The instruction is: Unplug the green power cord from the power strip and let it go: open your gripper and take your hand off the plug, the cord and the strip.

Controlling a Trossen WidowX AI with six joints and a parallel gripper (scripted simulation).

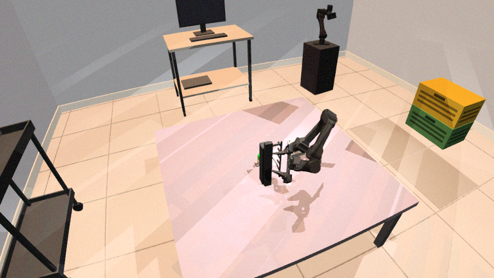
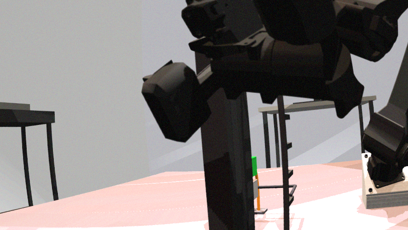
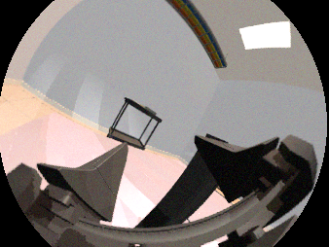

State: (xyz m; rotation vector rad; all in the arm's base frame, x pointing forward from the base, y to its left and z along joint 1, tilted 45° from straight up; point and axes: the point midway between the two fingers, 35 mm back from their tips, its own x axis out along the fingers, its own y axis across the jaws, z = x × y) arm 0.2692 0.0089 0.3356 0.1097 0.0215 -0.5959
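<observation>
My gripper tip is 6 cm past the green plug, 18 cm to the left of it and 15 cm above it.
</observation>
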